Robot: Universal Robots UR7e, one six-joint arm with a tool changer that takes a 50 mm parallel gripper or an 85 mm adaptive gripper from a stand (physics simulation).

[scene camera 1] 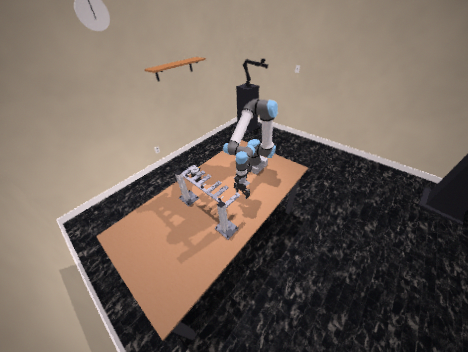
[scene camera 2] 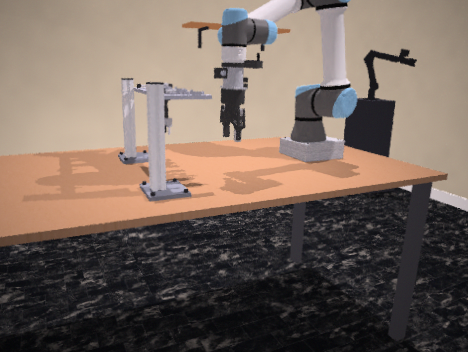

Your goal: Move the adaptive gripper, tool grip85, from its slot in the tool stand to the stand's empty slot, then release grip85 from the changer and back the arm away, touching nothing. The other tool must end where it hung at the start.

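Frame: origin at the arm's base, x ahead, y up, z right, level; centimetres.
Where they show: arm's base, origin of the base link: (scene camera 1: 253, 161) (scene camera 2: 308, 139).
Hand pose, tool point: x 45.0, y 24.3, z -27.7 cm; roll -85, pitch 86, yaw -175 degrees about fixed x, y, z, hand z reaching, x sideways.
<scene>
Each offset is from my tool point to the centre of the thing. "spot": to the spot under its first point. Level surfaces: height alone.
The black adaptive gripper grip85 {dy -8.9, dx -0.4, dz +0.1 cm} (scene camera 1: 242, 191) (scene camera 2: 232, 134) hangs upright under the arm's wrist, on the changer. Its two fingers point down and stand apart, with nothing between them. It is clear of the tool stand (scene camera 1: 223, 217) (scene camera 2: 156, 135), on the robot-base side of it, with its fingertips above the table. The stand has two pale posts and a crossbar with fork prongs toward the robot. The other tool {spot: dy -16.5, dx +14.5, dz +31.8 cm} (scene camera 2: 168, 123) hangs below the crossbar toward the far post, partly hidden by the near post and small in view. The middle and near prongs show no tool hanging from them.
The stand's posts rise from bolted foot plates on the orange table {dy -31.4 cm} (scene camera 1: 150, 280) (scene camera 2: 75, 210). The arm's base (scene camera 2: 312, 149) stands on the table behind the gripper. A black pedestal (scene camera 1: 247, 102) (scene camera 2: 370, 125) with a small dark arm is behind it. A wall shelf (scene camera 1: 175, 65) is at the back.
</scene>
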